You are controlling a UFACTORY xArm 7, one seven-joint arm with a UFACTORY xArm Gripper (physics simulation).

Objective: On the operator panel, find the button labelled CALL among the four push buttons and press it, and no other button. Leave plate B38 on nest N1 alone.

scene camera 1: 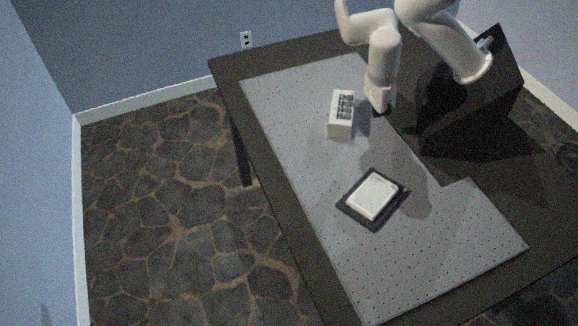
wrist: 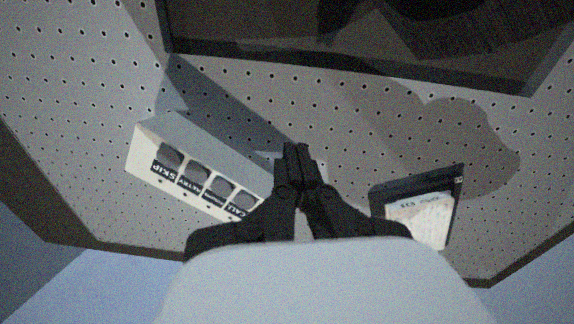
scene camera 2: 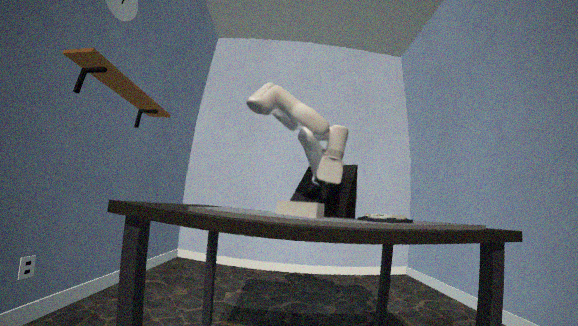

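Where they show: gripper, fingertip midpoint: (scene camera 1: 377, 114) (wrist: 292, 157) (scene camera 2: 322, 198); arm's base, origin of the base link: (scene camera 1: 473, 67).
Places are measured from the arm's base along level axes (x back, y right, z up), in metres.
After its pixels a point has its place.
Observation:
The operator panel (scene camera 1: 340, 131) @(y 0.150, x -0.360, z -0.176 m) (scene camera 2: 300, 209) @(y 0.221, x -0.343, z -0.177 m) (wrist: 150, 137) @(y 0.240, x -0.238, z -0.150 m) is a pale box with four dark round buttons in a row. In the wrist view, the CALL button (wrist: 245, 200) @(y 0.165, x -0.321, z -0.147 m) is at the end of the row nearest my fingers; the SKIP button (wrist: 170, 156) @(y 0.227, x -0.258, z -0.147 m) is at the other end, with two buttons between them. My gripper (wrist: 292, 157) @(y 0.105, x -0.261, z -0.127 m) is shut and empty, above the board beside the panel, on its robot-base side in scene camera 1; the fingertips are largely hidden there. Plate B38 (scene camera 1: 372, 196) @(y -0.081, x -0.443, z -0.177 m) (wrist: 425, 220) @(y -0.076, x -0.409, z -0.176 m) lies on the dark nest N1 (scene camera 1: 375, 226) (wrist: 420, 179).
The perforated board (scene camera 1: 430, 260) @(y -0.293, x -0.440, z -0.202 m) (wrist: 240, 90) @(y 0.158, x -0.211, z -0.202 m) lies on the dark table (scene camera 1: 295, 250) @(y -0.075, x -0.681, z -0.215 m) (scene camera 2: 350, 236) @(y 0.182, x -0.632, z -0.231 m). The black robot base block (scene camera 1: 505, 65) @(y -0.090, x -0.010, z 0.065 m) (scene camera 2: 348, 192) @(y -0.068, x -0.163, z -0.081 m) stands behind the gripper. A wall shelf (scene camera 2: 125, 90) is at upper left in scene camera 2.

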